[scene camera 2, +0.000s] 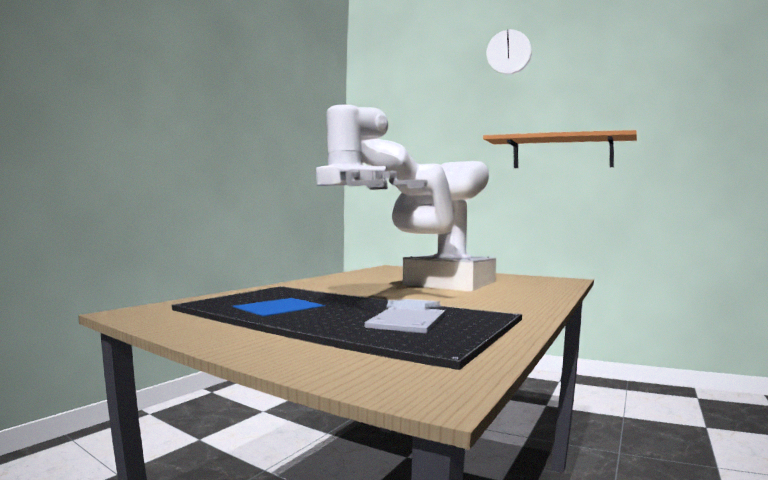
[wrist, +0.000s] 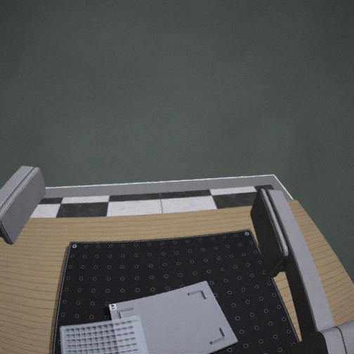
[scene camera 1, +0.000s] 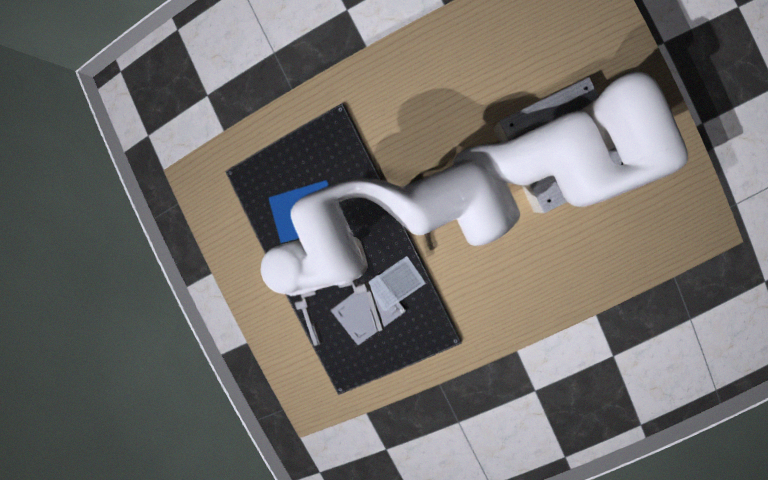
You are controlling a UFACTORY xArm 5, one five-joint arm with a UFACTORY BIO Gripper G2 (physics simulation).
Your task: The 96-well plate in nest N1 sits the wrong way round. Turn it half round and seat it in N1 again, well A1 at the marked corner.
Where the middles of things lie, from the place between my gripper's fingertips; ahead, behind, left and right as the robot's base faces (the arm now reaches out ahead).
Labels:
The light grey nest [scene camera 1: 356,318] is 20 mm ahead of my hand, 10 mm to the left of it and 270 mm below it. Round my hand: 96-well plate [scene camera 1: 400,280]: 80 mm behind, 10 mm to the right, 260 mm below; flat blue rectangle [scene camera 1: 281,205]: 40 mm ahead, 300 mm to the right, 270 mm below.

